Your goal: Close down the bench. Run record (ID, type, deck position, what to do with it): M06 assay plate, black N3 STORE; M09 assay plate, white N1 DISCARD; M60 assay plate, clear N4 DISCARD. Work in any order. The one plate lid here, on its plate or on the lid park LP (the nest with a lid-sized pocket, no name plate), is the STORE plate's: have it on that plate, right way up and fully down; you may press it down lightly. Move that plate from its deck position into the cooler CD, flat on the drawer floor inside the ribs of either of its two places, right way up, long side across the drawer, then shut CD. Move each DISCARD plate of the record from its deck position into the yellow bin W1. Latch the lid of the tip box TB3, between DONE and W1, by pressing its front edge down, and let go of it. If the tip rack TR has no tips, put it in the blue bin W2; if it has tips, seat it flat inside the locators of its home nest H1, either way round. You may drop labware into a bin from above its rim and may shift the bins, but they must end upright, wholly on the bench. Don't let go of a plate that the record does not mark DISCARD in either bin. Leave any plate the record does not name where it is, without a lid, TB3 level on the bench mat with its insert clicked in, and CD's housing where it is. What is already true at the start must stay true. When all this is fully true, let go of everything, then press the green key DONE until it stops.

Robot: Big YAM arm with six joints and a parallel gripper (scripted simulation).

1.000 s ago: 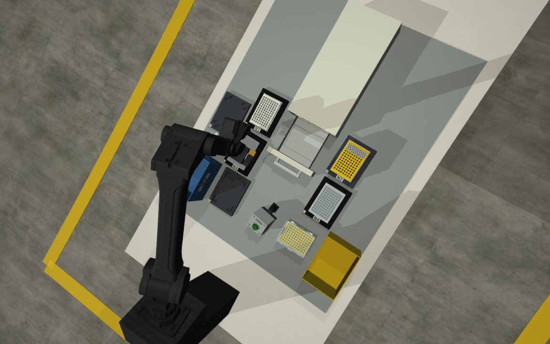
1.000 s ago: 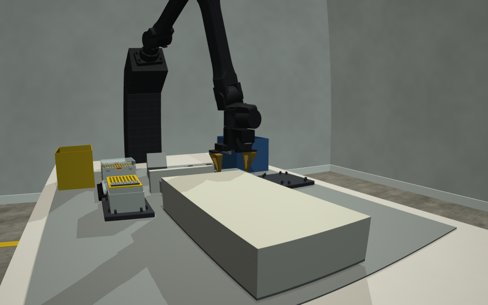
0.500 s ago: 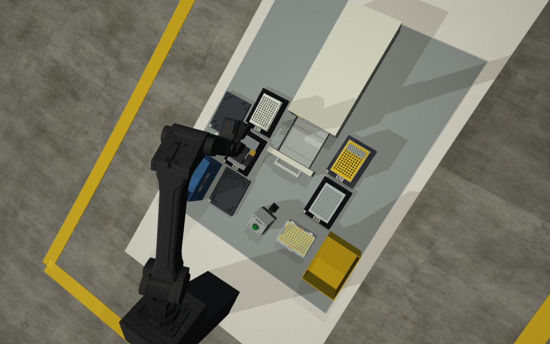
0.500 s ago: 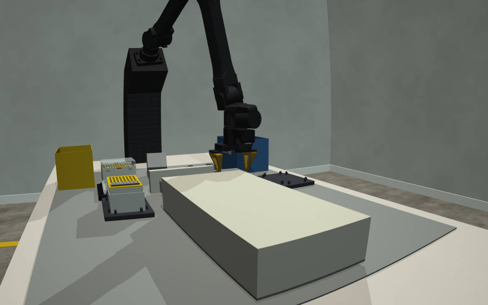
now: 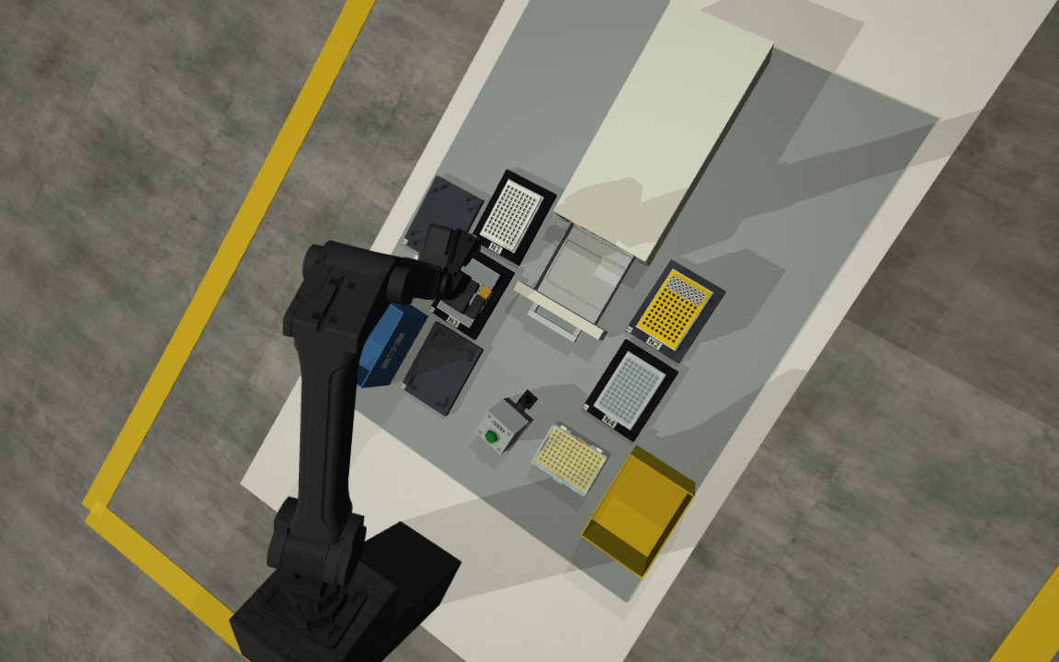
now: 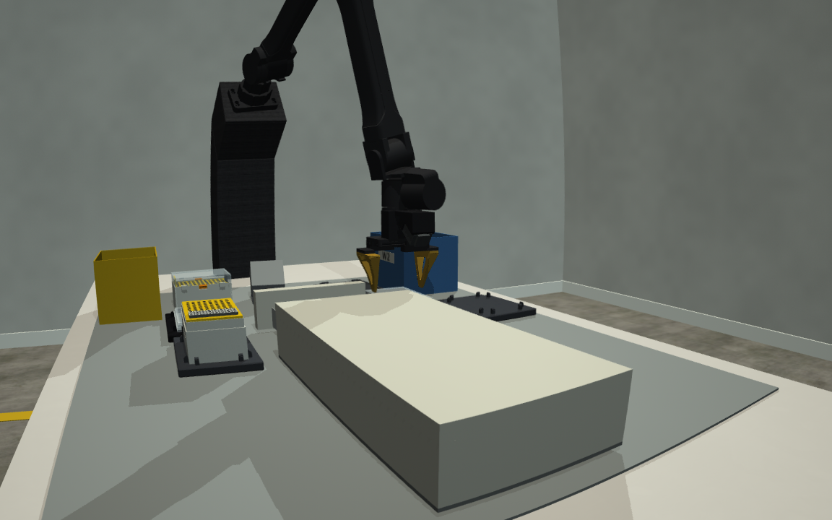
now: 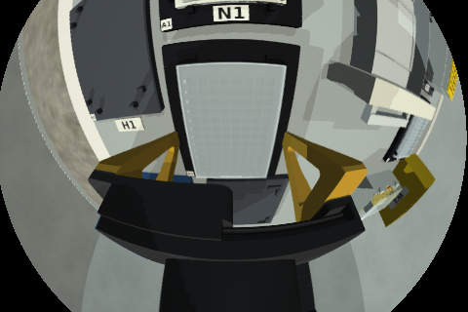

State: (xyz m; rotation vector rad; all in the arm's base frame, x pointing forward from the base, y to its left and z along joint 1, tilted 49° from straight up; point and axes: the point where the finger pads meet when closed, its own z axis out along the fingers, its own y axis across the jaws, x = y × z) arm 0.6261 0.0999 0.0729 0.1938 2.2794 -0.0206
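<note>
Right now my hand is 2 cm above the clear plate lid. The rest, counted from my hand: nest N3: 4 cm below; home nest H1: 12 cm ahead, 11 cm to the left, 4 cm below; black plate: 3 cm below.
</note>
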